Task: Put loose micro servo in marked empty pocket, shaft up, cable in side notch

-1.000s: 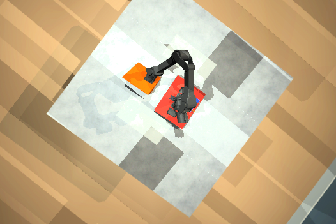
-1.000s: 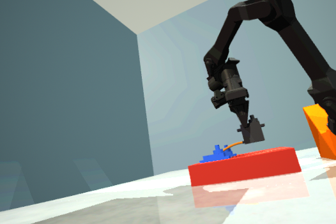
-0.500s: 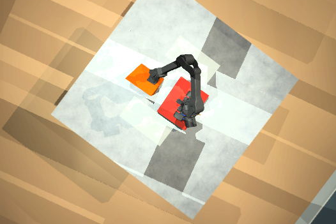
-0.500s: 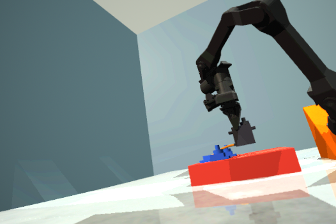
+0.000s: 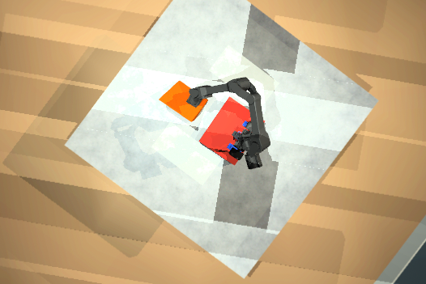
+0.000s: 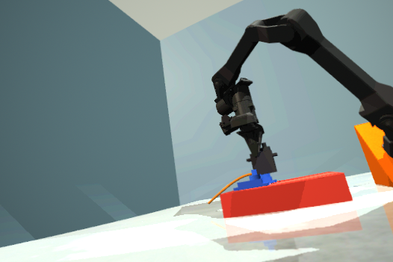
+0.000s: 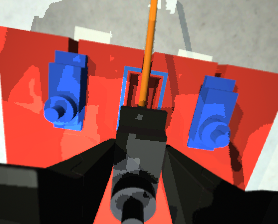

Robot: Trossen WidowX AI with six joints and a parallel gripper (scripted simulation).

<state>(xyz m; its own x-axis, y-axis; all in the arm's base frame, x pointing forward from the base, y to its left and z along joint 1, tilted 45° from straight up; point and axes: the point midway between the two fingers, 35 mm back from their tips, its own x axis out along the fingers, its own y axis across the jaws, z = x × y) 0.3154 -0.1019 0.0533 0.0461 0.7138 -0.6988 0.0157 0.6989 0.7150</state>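
Now: the red deck 90 mm behind my gripper tip, 10 mm to the left of it and 100 mm below it.
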